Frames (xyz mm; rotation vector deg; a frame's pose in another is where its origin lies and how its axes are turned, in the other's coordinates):
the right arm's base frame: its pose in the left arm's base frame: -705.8 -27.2 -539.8 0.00 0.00 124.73
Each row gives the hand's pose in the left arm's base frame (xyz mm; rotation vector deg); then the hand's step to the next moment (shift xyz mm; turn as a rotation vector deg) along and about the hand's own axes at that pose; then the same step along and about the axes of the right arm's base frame.
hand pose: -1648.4 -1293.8 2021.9 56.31 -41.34 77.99
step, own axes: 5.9 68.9 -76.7 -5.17 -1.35 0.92
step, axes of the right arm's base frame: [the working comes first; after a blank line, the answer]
step, axes of the left arm's base frame: -76.6 66.8 -18.2 0.88 -3.09 -4.37

98.6 24.9 -18.2 -3.04 1.04 -4.37
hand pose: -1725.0 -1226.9 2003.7 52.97 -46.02 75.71
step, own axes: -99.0 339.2 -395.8 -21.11 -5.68 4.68
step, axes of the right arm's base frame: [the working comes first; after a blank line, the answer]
step, axes of the left arm's base frame: -358.2 319.1 -226.7 3.78 -13.44 -17.46

466.3 112.6 -226.7 -13.20 4.55 -17.46
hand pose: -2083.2 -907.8 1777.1 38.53 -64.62 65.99
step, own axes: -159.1 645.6 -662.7 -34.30 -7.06 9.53
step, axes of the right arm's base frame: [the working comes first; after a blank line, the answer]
step, axes of the left arm's base frame: -384.0 729.3 -449.5 3.46 -22.85 -27.98

818.1 -99.9 -449.5 -20.75 10.18 -27.98
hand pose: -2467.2 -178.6 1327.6 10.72 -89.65 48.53
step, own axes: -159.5 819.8 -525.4 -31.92 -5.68 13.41
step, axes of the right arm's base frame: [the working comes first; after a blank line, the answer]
step, axes of the left arm's base frame: -20.8 847.7 -504.6 -0.90 -23.38 -26.14

708.5 -465.9 -504.6 -18.70 14.06 -26.14
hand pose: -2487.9 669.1 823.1 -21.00 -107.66 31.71
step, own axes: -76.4 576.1 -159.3 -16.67 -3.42 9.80
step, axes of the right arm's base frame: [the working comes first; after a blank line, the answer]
step, axes of the left arm's base frame: 171.0 480.0 -321.6 -3.07 -13.16 -14.25

297.1 -414.0 -321.6 -9.06 10.02 -14.25
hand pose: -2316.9 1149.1 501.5 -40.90 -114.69 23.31
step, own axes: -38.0 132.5 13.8 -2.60 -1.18 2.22
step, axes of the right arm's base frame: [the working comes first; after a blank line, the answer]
step, axes of the left arm's base frame: 45.2 78.7 -104.6 -1.28 -2.55 -2.22

38.9 -82.0 -104.6 -1.37 2.51 -2.22
